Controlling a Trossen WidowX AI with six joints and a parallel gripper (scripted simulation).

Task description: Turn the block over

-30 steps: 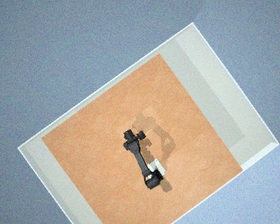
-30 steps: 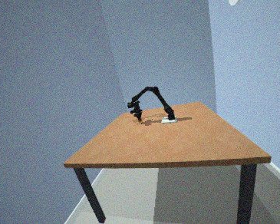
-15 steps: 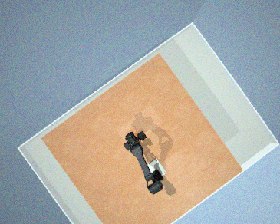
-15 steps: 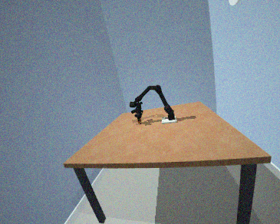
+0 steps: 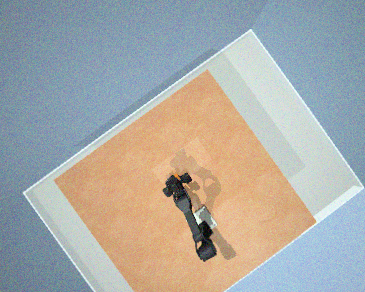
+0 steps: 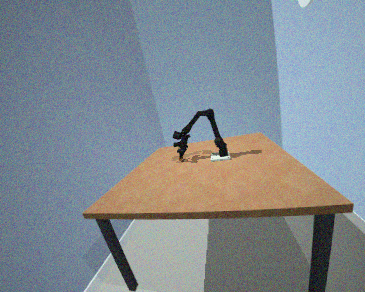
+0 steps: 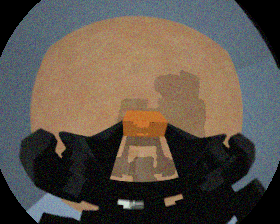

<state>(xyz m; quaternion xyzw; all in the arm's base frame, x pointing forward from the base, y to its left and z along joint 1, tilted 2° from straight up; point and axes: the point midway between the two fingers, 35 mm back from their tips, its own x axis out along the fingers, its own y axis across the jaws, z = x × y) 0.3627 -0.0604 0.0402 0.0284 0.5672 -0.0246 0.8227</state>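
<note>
Right now the orange-brown block is 1 cm below my gripper tip.
</note>
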